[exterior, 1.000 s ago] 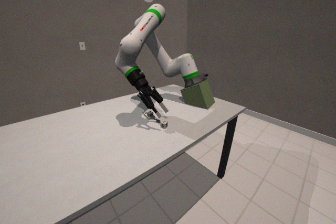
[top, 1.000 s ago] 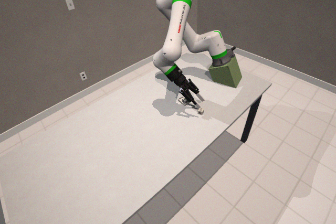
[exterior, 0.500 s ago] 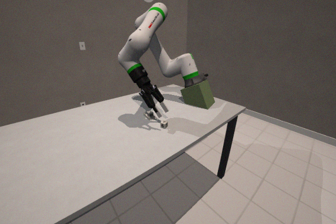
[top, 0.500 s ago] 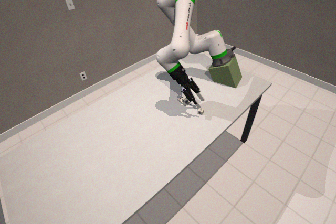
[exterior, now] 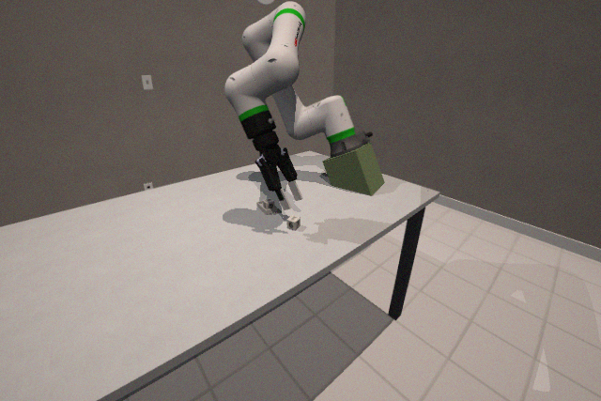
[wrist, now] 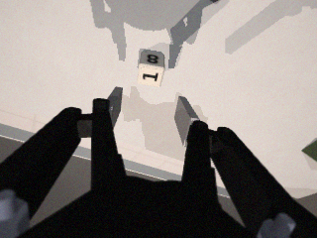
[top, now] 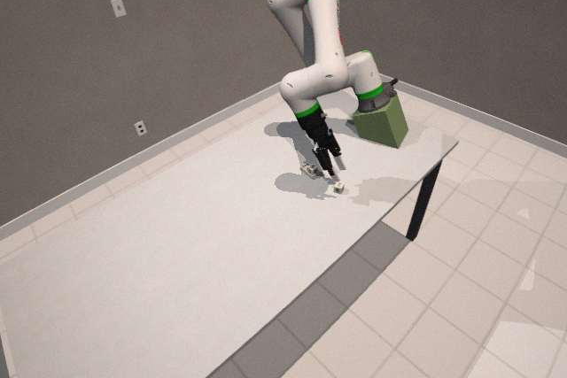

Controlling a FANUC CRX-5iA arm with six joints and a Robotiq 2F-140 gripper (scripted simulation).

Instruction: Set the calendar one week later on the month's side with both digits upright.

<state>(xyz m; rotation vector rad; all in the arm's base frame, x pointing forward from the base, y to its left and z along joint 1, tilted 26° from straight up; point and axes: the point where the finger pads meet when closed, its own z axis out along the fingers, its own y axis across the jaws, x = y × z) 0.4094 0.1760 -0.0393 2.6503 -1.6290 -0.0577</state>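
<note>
Now: the white calendar cube 1 cm to the left of my hand and 9 cm below it.
</note>
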